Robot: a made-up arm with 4 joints.
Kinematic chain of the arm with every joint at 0, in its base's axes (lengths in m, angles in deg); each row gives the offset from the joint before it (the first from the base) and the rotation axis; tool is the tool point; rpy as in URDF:
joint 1: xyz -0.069 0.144 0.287 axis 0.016 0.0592 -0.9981
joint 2: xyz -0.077 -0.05 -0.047 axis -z
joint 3: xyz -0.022 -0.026 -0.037 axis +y
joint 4: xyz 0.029 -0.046 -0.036 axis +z
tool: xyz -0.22 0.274 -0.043 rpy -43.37 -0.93 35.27
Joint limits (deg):
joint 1: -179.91..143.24
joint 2: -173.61..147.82
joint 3: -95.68..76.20
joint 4: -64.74..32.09
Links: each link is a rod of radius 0.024 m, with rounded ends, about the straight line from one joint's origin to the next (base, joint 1, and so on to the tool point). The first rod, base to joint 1, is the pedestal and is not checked.
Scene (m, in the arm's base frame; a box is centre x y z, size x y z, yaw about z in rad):
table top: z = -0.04
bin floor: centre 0 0.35 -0.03 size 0.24 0.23 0.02 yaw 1.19
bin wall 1: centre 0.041 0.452 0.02 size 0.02 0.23 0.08 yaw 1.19
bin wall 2: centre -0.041 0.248 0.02 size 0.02 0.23 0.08 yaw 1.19
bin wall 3: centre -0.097 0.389 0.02 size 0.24 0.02 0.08 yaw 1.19
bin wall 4: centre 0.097 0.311 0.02 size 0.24 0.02 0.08 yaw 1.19
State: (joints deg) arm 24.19 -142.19 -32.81 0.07
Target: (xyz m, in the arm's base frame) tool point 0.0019 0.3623 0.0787
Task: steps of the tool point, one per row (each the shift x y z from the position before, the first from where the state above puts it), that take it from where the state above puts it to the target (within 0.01 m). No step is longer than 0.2 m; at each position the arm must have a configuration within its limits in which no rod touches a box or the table.
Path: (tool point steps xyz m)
1: -0.1201 0.1444 0.0299
2: -0.0292 0.1710 0.0637
3: 0.0525 0.1406 0.0867
4: 0.0944 0.0751 0.0956
5: 0.0873 0.0085 0.0899
6: 0.0283 0.0224 -0.0508
7: 0.0357 0.0082 -0.0540
8: 0.0389 -0.0078 -0.0559
9: 0.0376 -0.0240 -0.0558
10: 0.0319 -0.0391 -0.0544
11: 0.0223 -0.0514 -0.0511

